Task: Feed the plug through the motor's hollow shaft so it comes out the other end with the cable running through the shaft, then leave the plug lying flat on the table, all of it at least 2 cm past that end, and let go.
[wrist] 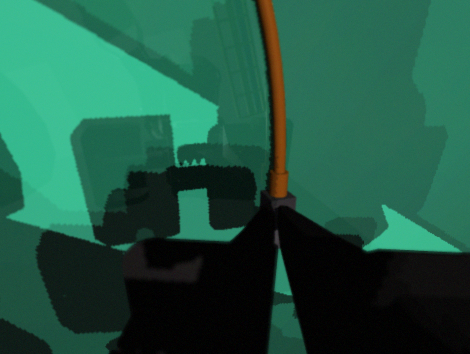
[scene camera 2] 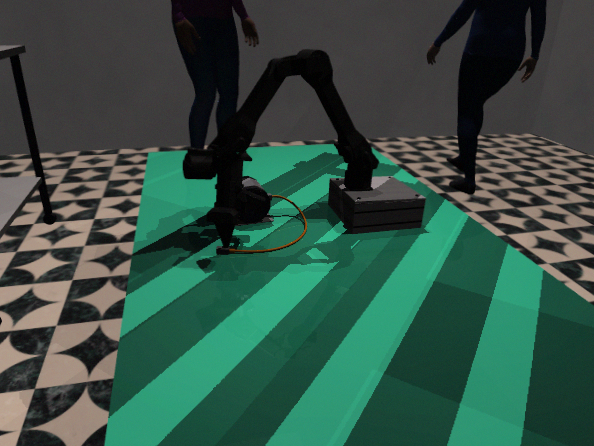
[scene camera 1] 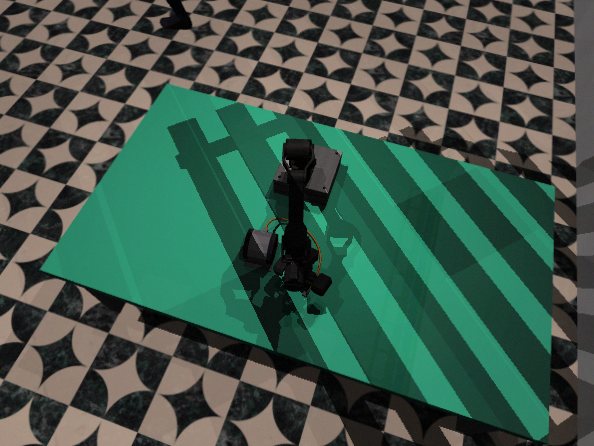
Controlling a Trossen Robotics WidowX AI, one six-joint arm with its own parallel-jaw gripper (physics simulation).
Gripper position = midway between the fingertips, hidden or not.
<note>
In view: my gripper [scene camera 2: 226, 247] and an orange cable [wrist: 278, 183].
My gripper is seen too in the wrist view [wrist: 274, 213] and in scene camera 1 [scene camera 1: 306, 288].
</note>
